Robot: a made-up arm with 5 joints. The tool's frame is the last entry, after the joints.
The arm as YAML. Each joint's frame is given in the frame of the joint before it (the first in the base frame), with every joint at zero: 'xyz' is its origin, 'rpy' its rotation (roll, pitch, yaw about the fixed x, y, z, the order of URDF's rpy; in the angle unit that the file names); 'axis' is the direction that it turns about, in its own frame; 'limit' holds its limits. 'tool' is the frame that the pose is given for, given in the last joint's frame.
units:
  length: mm
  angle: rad
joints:
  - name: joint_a
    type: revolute
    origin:
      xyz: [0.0, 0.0, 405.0]
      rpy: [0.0, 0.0, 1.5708]
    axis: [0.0, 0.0, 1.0]
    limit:
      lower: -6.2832
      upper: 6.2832
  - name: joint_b
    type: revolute
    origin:
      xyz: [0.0, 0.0, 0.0]
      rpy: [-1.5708, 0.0, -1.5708]
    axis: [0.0, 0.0, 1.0]
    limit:
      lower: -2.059
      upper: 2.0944
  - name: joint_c
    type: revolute
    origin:
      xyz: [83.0, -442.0, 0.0]
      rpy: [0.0, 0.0, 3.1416]
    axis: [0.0, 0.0, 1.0]
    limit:
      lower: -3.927
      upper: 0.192
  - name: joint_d
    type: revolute
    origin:
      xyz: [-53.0, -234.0, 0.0]
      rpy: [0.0, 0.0, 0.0]
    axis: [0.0, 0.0, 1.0]
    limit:
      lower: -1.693
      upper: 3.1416
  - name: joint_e
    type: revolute
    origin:
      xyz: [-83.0, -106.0, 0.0]
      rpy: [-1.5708, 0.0, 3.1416]
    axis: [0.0, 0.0, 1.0]
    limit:
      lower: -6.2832
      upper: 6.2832
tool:
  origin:
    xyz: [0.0, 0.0, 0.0]
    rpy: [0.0, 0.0, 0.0]
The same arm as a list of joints. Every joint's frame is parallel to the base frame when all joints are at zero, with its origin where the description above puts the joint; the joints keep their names.
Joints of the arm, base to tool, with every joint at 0 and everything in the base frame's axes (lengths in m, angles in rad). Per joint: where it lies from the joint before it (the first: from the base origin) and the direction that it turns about. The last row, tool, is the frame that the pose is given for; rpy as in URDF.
joint_a: axis 0 0 1 xyz 0 0 0.405
joint_b: axis 0 1 0 xyz 0 0 0
joint_c: axis 0 1 0 xyz 0.083 0 0.442
joint_d: axis 0 1 0 xyz 0.053 0 -0.234
joint_e: axis 0 0 -1 xyz 0.083 0 -0.106
tool: xyz 0 0 0 rpy 3.1416 0 0
Joint limits (rad, base to tool): -6.2832..6.2832 -2.059..2.0944 -3.927..0.192 -1.693..3.1416 -6.2832..6.2832

